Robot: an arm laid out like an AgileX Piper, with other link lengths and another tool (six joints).
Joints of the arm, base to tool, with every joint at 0 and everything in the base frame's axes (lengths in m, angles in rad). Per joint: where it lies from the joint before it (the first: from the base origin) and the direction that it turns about. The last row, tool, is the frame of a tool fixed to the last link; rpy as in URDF.
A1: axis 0 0 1 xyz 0.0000 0.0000 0.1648
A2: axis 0 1 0 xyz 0.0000 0.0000 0.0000
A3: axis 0 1 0 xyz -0.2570 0.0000 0.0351
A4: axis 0.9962 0 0.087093 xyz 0.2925 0.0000 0.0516
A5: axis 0 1 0 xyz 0.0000 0.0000 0.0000
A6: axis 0.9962 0 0.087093 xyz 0.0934 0.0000 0.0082
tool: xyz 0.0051 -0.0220 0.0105 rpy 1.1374 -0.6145 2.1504
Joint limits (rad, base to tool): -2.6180..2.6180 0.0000..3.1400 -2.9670..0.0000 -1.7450..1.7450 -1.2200..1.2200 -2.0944..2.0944
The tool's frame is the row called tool.
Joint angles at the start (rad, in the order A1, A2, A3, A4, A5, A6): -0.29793, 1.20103, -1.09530, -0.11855, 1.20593, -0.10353
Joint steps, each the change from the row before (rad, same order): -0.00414, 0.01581, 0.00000, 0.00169, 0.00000, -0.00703; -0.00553, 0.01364, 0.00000, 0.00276, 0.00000, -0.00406; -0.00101, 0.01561, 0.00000, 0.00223, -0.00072, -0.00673; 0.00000, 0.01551, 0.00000, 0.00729, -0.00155, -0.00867; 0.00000, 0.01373, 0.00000, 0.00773, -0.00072, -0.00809; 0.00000, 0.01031, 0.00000, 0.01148, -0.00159, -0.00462; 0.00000, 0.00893, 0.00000, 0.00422, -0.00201, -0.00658; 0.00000, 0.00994, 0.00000, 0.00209, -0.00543, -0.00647; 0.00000, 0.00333, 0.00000, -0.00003, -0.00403, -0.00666
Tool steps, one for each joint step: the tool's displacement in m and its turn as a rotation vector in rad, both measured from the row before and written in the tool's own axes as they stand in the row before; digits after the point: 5 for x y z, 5 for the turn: -0.00176, 0.00120, 0.00500, 0.01423, -0.00875, 0.00147; -0.00198, 0.00121, 0.00419, 0.01109, -0.00709, 0.00550; -0.00095, 0.00083, 0.00521, 0.01509, -0.00661, -0.00071; -0.00035, 0.00050, 0.00551, 0.01736, -0.00181, -0.00082; -0.00029, 0.00034, 0.00493, 0.01642, -0.00090, -0.00011; 0.00011, 0.00004, 0.00394, 0.01281, 0.00434, 0.00404; -0.00017, 0.00044, 0.00318, 0.00968, -0.00030, -0.00209; -0.00019, 0.00090, 0.00345, 0.00712, -0.00058, -0.00395; 0.00010, 0.00057, 0.00118, 0.00222, 0.00044, -0.00657
